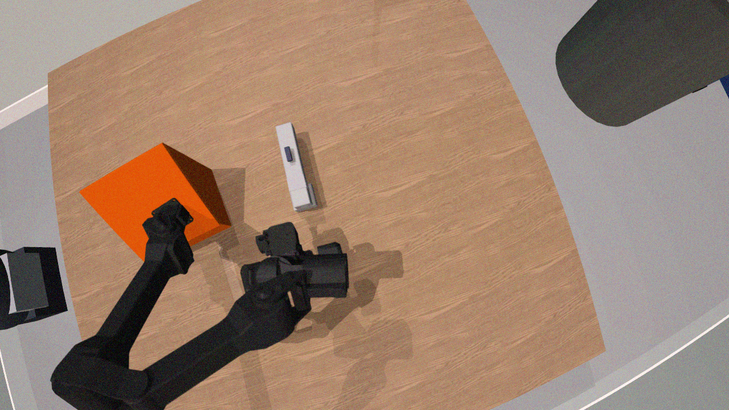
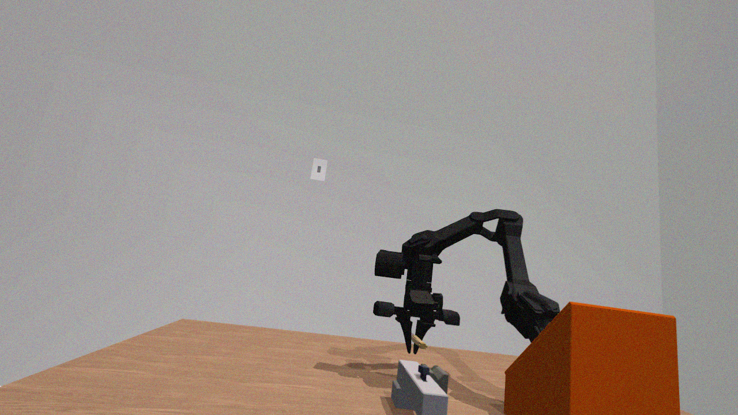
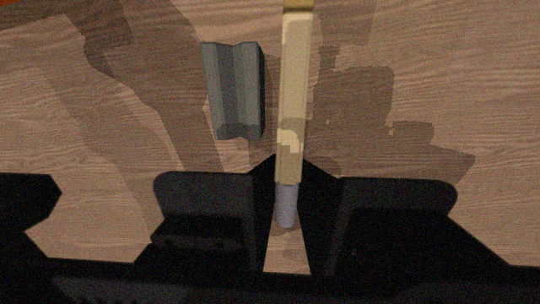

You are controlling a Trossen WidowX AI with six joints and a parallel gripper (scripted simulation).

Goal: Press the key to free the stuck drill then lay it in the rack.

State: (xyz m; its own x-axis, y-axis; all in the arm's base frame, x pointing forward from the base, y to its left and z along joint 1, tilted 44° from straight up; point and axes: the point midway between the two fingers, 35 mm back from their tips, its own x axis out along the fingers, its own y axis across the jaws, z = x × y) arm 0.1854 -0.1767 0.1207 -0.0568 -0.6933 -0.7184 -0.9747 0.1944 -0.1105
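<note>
Right now my gripper tip is 10 mm short of the drill, 40 mm to the right of it and 30 mm below it. From my gripper tip the other things lie so: dark rack (30 mm behind, 50 mm to the left, 40 mm below); then dark key (80 mm ahead, 220 mm to the left, 10 mm below); then grey block (80 mm ahead, 200 mm to the left, 20 mm below).
</note>
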